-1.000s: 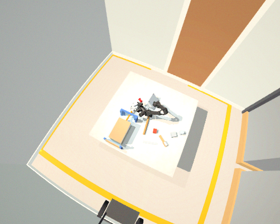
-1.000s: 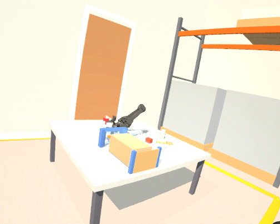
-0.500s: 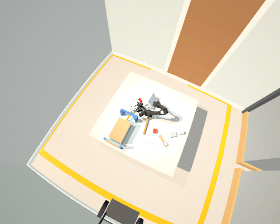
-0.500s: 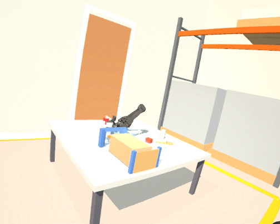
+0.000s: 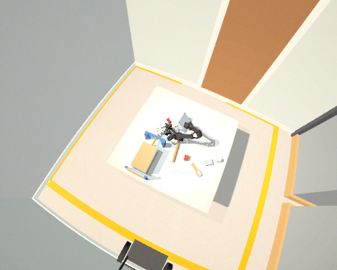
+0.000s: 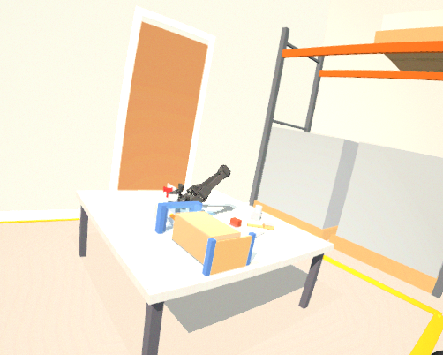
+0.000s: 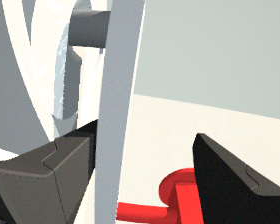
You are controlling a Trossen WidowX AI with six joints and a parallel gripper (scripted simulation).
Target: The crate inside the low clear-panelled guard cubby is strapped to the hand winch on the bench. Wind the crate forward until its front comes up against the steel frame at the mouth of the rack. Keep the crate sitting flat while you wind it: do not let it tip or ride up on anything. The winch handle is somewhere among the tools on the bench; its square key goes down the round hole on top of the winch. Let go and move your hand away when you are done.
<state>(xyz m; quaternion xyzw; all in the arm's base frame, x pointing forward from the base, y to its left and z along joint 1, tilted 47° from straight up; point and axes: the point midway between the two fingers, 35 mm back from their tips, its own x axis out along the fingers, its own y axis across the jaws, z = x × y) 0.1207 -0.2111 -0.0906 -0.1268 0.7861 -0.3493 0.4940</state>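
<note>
Right now my gripper tip is 1 cm to the right of the winch handle, 1 cm past it and 1 cm above it. The rest, counted from my gripper tip: winch 10 cm below, 3 cm to the right, 3 cm ahead; red grip 4 cm to the left, 4 cm behind, 2 cm above; cubby 45 cm ahead, 5 cm to the right, 5 cm below.
</note>
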